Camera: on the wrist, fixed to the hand. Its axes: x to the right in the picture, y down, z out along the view.
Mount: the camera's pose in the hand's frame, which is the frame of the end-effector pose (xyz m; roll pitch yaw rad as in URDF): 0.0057 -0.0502 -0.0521 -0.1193 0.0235 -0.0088
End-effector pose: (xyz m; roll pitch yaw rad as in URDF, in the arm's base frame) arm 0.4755 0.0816 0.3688 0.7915 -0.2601 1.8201
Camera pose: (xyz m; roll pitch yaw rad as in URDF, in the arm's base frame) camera 0.4678 0.1045 0.3004 0.6696 -0.2373 1.8309
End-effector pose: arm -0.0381 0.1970 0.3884 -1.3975 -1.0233 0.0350
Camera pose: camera -0.0676 0.1360 0.4143 -1.4759 -1.0274 -0.0127
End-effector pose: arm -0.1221 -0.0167 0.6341 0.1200 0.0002 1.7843
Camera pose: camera -0.0807 -0.0019 0.5764 0.0007 0.0246 1.7784
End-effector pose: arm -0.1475 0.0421 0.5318 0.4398 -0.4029 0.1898
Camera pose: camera -0.1116 0.0253 0.4710 0.3198 -0.3779 0.1920
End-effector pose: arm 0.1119 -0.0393 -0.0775 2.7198 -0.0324 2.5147
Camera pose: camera 0.0686 -0.0908 -0.0503 2.5999 -0.0502 2.5324
